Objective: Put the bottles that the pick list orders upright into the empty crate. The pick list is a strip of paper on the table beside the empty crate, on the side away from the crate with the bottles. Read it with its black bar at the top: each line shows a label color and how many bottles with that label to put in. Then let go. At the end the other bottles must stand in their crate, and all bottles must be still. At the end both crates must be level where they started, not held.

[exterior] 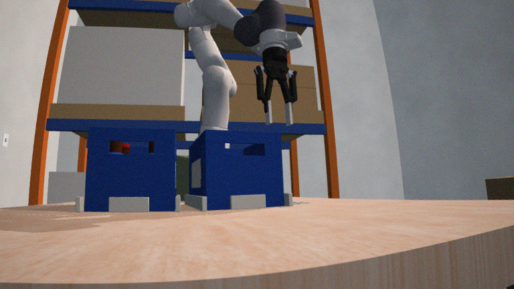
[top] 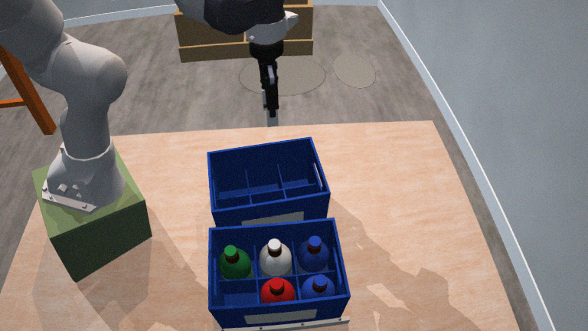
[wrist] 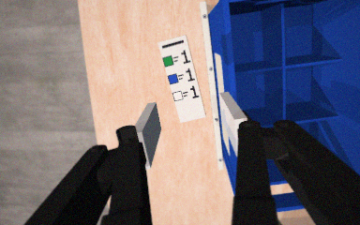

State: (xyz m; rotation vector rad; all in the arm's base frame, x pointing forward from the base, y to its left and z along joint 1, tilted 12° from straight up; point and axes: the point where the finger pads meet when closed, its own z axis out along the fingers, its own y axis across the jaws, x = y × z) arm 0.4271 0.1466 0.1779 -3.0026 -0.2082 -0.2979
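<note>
Right now the green-labelled bottle is 10 cm behind my hand, 34 cm to the right of it and 16 cm below it. Also, from my hand: blue bottle 8 cm ahead, 33 cm to the right, 16 cm below; then white bottle 33 cm to the right, 16 cm below; then pick list 1 cm behind, 1 cm to the left, 25 cm below.
</note>
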